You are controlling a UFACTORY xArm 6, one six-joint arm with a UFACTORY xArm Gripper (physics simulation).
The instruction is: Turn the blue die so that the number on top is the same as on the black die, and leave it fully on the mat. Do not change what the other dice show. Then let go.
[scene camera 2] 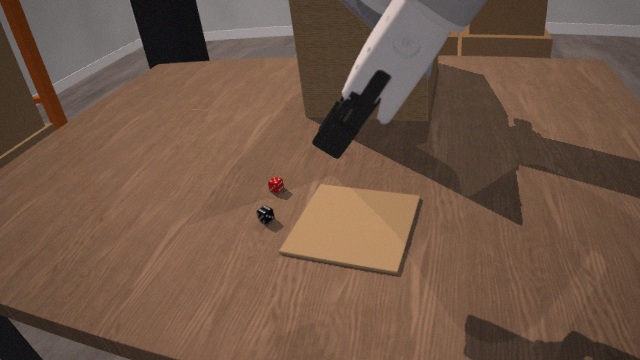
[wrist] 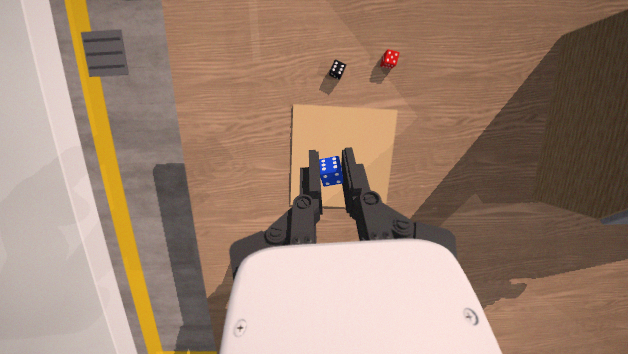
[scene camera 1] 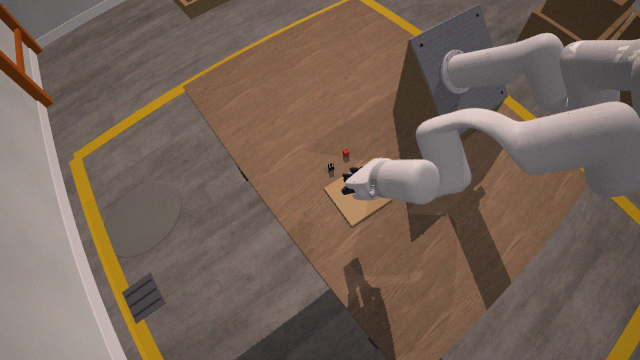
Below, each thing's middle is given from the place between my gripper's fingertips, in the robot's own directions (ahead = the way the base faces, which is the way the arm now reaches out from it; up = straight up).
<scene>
My gripper is now 13 cm above the tan mat (scene camera 2: pixel 368 229), 3 cm past it and 1 cm to the right of it.
</scene>
